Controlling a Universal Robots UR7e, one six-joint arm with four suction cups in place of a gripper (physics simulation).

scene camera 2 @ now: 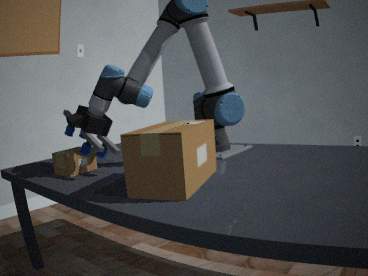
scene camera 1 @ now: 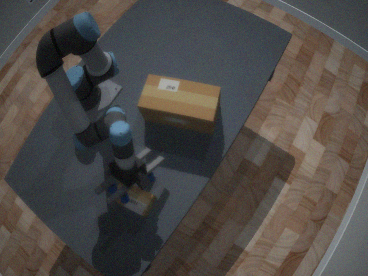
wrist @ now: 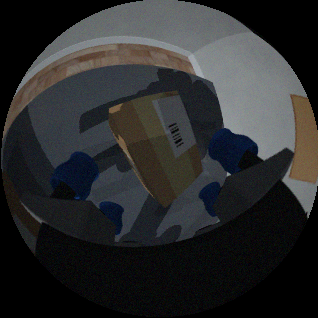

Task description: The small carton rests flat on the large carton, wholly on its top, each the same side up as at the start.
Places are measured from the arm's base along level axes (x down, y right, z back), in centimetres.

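Pixels of known places: hand, tool point: (scene camera 2: pixel 83 144) (wrist: pixel 157 184); arm's base, link origin: (scene camera 1: pixel 87 97).
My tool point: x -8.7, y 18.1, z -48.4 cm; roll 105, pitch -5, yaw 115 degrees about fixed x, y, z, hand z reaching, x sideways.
For each thing: its middle in the pictures, then the offset to it from my tool point. Level surfaces: height alone.
- small carton, body centre: (wrist: pixel 157 147) (scene camera 2: pixel 74 161) (scene camera 1: pixel 134 198) dx +5.7, dy +4.0, dz -2.7 cm
- large carton, body centre: (scene camera 2: pixel 174 155) (scene camera 1: pixel 180 103) dx +1.9, dy -38.2, dz +5.3 cm
- dark table, surface height: dx +9.7 cm
The small carton (scene camera 1: pixel 139 201) (scene camera 2: pixel 64 164) (wrist: pixel 160 142) is brown, with tape and a white barcode label on its upper face. It sits flat on the dark table, apart from the large carton. The large carton (scene camera 1: pixel 182 99) (scene camera 2: pixel 154 167) stands flat on the table, with tape and a white label on top and another label on one side. My gripper (scene camera 1: pixel 131 187) (scene camera 2: pixel 85 142) (wrist: pixel 157 181) has blue suction cups, tilted above the small carton. A gap shows between the cups and the carton, and the gripper holds nothing. The arm hides part of the small carton in scene camera 1.
The dark table (scene camera 1: pixel 235 35) (scene camera 2: pixel 295 200) carries both cartons and the arm's base plate (scene camera 1: pixel 111 95) (scene camera 2: pixel 239 150). The large carton stands beside the arm, near the table's long edge. The small carton lies toward one end of the table. A wall shelf (scene camera 2: pixel 280 7) hangs behind.
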